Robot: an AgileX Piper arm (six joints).
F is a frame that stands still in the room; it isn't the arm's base.
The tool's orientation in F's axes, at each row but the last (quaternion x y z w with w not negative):
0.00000 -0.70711 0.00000 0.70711
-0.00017 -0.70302 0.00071 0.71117
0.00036 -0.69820 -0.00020 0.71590
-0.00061 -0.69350 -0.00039 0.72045
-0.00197 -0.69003 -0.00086 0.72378
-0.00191 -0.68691 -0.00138 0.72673
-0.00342 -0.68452 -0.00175 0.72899
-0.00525 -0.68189 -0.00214 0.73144
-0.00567 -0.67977 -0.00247 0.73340
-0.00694 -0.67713 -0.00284 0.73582
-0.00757 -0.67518 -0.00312 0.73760
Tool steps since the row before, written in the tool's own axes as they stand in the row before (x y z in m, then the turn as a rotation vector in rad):
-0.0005 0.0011 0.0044 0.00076 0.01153 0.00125
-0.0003 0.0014 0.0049 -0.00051 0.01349 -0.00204
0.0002 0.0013 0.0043 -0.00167 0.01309 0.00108
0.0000 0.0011 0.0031 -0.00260 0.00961 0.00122
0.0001 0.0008 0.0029 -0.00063 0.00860 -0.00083
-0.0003 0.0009 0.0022 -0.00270 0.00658 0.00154
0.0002 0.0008 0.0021 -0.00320 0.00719 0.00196
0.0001 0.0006 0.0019 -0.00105 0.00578 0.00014
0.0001 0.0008 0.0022 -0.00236 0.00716 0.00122
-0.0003 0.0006 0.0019 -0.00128 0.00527 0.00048
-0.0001 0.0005 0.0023 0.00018 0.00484 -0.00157
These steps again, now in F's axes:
-0.0044 0.0011 -0.0005 -0.00125 0.01153 0.00076
-0.0049 0.0014 -0.0002 0.00202 0.01349 -0.00055
-0.0043 0.0013 0.0003 -0.00112 0.01309 -0.00163
-0.0031 0.0011 0.0001 -0.00130 0.00961 -0.00255
-0.0029 0.0008 0.0002 0.00083 0.00860 -0.00068
-0.0022 0.0009 -0.0002 -0.00166 0.00659 -0.00261
-0.0021 0.0008 0.0003 -0.00211 0.00720 -0.00309
-0.0019 0.0006 0.0002 -0.00015 0.00578 -0.00107
-0.0022 0.0008 0.0003 -0.00131 0.00716 -0.00230
-0.0019 0.0006 -0.0001 -0.00051 0.00527 -0.00127
-0.0023 0.0005 0.0001 0.00165 0.00482 0.00001

